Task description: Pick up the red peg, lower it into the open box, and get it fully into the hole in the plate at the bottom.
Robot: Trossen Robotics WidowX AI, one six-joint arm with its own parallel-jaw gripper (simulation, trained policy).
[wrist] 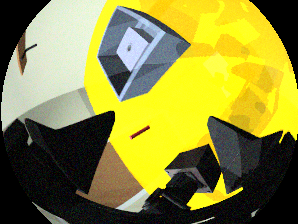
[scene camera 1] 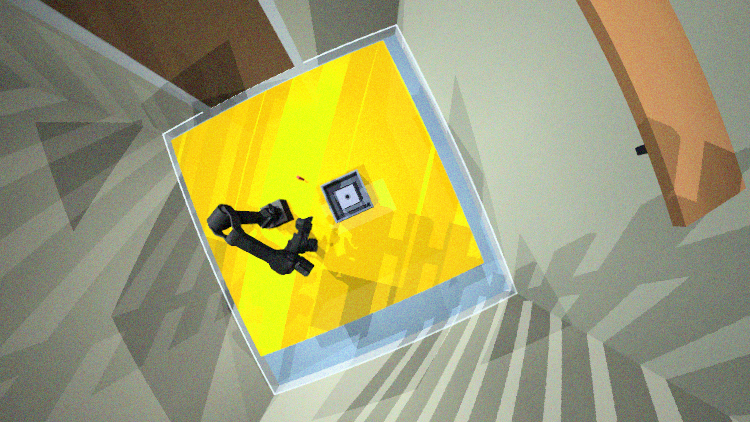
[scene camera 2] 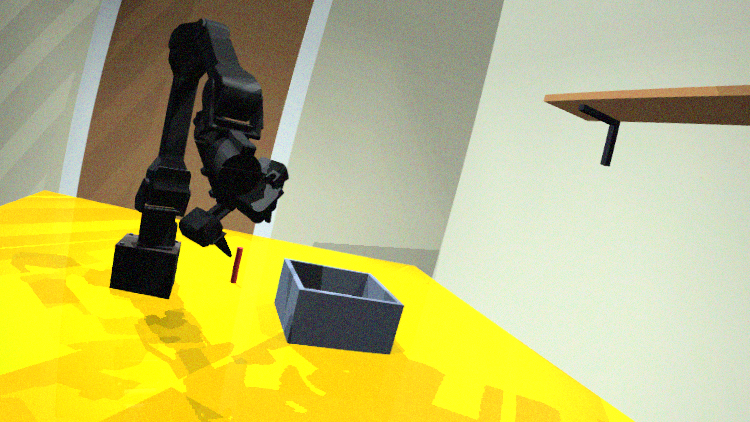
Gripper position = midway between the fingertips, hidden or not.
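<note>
There is my gripper (scene camera 2: 249,238), and the wrist view gives me the same gripper (wrist: 163,118). I also see a plate (wrist: 133,46).
</note>
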